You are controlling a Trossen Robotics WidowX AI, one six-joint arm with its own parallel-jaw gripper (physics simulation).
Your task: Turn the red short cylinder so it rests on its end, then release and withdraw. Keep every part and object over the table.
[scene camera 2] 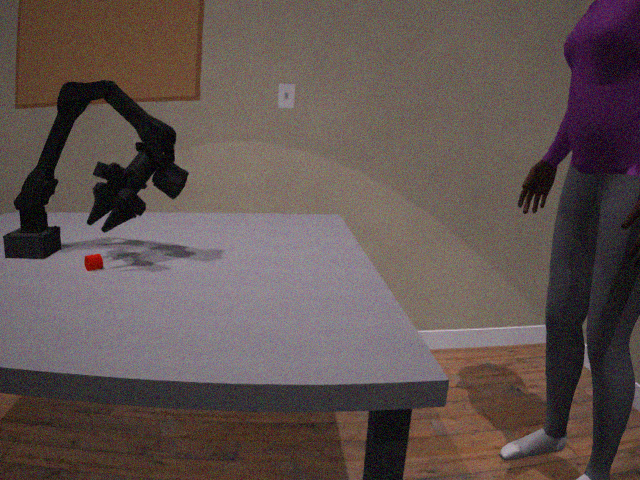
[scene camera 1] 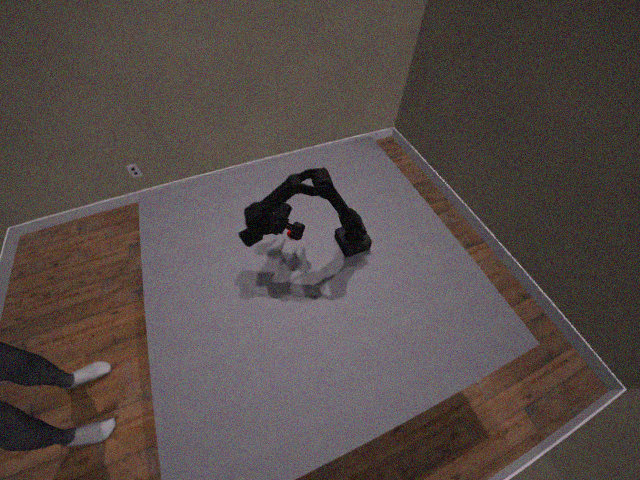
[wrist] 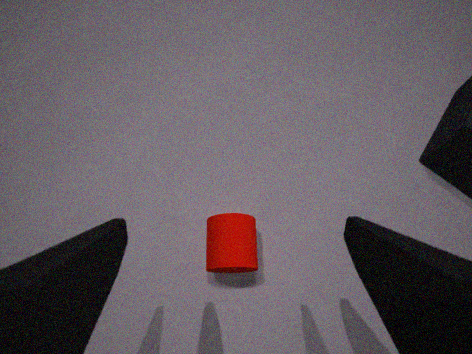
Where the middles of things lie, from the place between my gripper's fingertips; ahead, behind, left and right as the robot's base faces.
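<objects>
Relative to the red short cylinder (wrist: pixel 231 237), my gripper is 8 cm above and 1 cm past it.
</objects>
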